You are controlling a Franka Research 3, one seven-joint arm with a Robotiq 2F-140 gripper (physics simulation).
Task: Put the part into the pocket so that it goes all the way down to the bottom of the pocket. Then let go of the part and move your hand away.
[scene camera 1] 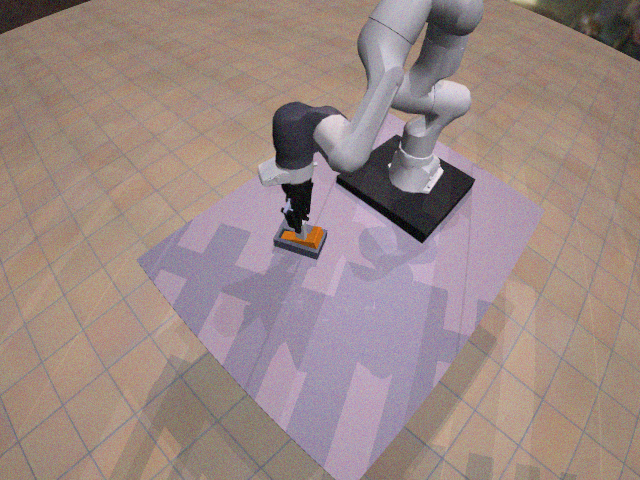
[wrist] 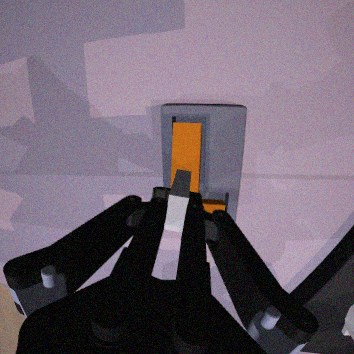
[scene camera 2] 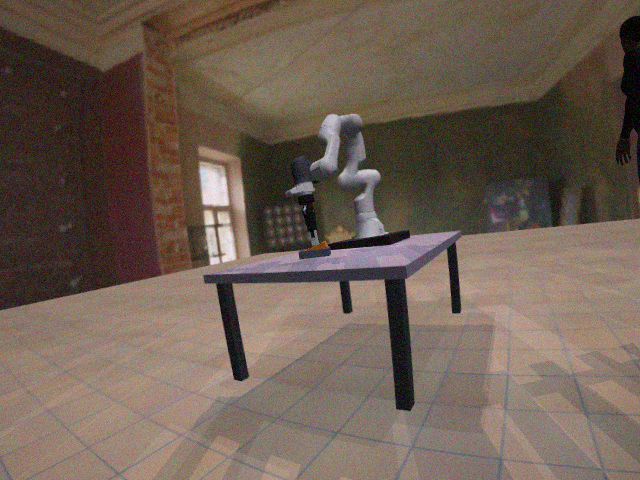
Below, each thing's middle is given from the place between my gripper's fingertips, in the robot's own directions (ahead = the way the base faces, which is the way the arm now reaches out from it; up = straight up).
Scene:
I see the orange L-shaped part (wrist: 186, 136) 1 cm behind my hand, 1 cm to the right of it and 2 cm below it. Also, from my hand: grey pocket block (wrist: 222, 125) (1 cm behind, 2 cm to the right, 4 cm below).

